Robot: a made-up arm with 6 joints. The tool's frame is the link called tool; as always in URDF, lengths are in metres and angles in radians. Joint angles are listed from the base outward.
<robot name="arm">
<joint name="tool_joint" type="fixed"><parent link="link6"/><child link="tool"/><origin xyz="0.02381 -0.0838 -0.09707" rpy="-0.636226 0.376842 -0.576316"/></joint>
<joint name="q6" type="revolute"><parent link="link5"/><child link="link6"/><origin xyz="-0.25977 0.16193 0.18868" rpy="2.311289 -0.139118 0.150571"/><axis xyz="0 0 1"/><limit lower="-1.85" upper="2.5"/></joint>
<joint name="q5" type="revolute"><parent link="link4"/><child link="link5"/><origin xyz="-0.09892 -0.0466 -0.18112" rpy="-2.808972 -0.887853 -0.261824"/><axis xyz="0 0 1"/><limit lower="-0.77" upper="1.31"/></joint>
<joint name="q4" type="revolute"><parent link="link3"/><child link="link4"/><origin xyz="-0.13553 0.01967 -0.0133" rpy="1.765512 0.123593 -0.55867"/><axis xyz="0 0 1"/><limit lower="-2.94" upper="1.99"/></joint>
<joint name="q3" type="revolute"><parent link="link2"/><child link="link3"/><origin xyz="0.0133 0.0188 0.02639" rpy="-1.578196 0 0.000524"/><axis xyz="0 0 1"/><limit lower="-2.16" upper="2.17"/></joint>
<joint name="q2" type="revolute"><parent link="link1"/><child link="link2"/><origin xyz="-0.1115 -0.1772 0.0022" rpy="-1.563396 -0.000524 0.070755"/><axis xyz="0 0 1"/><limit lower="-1.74" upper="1.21"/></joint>
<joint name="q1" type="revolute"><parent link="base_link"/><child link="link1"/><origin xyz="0.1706 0.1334 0.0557"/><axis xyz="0 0 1"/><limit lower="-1.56" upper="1.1"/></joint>
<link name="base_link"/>
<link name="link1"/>
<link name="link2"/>
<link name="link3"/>
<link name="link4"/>
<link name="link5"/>
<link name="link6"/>
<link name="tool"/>
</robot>
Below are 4 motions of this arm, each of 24 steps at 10 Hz.
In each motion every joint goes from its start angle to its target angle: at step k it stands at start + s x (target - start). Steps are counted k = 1, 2, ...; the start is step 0. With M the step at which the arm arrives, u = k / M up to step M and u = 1 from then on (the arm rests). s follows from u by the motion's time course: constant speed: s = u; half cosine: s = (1 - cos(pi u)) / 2; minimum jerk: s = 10 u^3 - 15 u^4 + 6 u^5.
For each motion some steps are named. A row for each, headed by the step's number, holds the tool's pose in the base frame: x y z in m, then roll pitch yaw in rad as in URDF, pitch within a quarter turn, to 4 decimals.
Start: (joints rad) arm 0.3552 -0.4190 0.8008 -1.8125 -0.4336 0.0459
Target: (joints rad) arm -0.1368 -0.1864 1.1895 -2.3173 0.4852 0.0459
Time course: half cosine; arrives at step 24
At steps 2, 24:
2: -0.1270 -0.4327 -0.3661 0.6500 -0.2206 2.7560
24: -0.2518 -0.3574 -0.2969 0.6346 0.7778 2.1562

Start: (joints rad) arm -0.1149 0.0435 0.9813 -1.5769 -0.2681 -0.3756
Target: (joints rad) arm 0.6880 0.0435 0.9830 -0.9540 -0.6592 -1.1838
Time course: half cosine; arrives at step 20
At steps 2, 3, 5, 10, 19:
2: -0.5430 -0.2150 -0.1303 1.2611 -0.2344 2.2002
3: -0.5386 -0.2304 -0.1229 1.2826 -0.2362 2.2239
5: -0.5221 -0.2780 -0.0991 1.3486 -0.2422 2.2990
10: -0.4086 -0.4575 0.0052 1.5995 -0.2800 2.6246
19: -0.1128 -0.6326 0.1680 1.9097 -0.4035 -3.1162

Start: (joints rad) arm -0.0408 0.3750 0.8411 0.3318 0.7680 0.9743
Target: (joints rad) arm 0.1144 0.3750 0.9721 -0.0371 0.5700 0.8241
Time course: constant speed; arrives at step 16
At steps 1, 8, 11, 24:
1: -0.2755 -0.4788 0.1040 -2.1641 -0.1160 -0.4361
8: -0.2599 -0.4918 0.1276 -2.1999 -0.3061 -0.3784
11: -0.2545 -0.4959 0.1378 -2.2202 -0.3868 -0.3503
24: -0.2475 -0.5008 0.1547 -2.2624 -0.5200 -0.2970

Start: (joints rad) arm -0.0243 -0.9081 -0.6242 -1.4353 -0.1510 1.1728
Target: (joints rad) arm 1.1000 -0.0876 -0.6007 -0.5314 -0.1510 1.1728
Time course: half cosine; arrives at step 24
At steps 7, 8, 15, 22, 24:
7: 0.4667 -0.4709 0.2292 1.6726 -0.9664 3.0516
8: 0.5041 -0.4494 0.2290 1.7828 -1.0077 2.9974
15: 0.7443 -0.1651 0.2229 2.9307 -0.9584 2.3795
22: 0.7931 0.0984 0.1970 -2.9358 -0.6544 2.3928
24: 0.7924 0.1143 0.1946 -2.9184 -0.6345 2.4028

